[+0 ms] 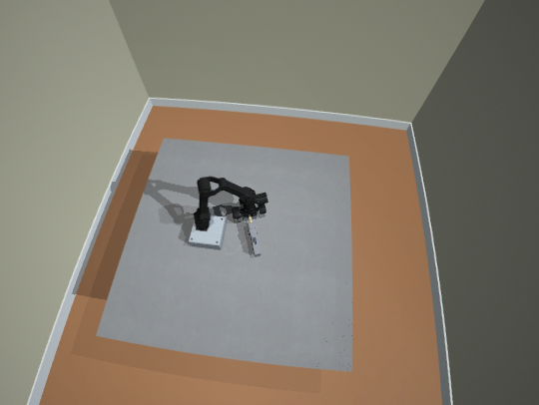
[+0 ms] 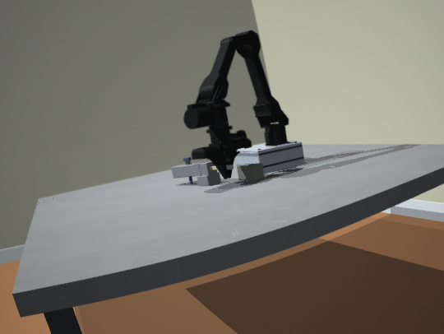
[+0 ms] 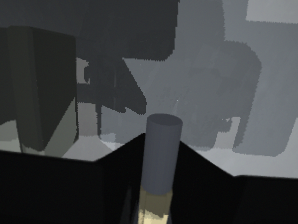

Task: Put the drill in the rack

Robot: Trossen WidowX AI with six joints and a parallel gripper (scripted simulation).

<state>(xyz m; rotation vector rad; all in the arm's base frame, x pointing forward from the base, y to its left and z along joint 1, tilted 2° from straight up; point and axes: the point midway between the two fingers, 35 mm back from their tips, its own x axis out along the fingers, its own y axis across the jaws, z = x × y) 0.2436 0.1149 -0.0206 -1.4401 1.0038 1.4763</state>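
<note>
My gripper tip is 8 cm past the rack and 1 cm to the left of it. Round my gripper tip: drill 1 cm ahead, 4 cm to the right, 3 cm above; then dark blue key 6 cm ahead, 16 cm to the right, 4 cm above.
</note>
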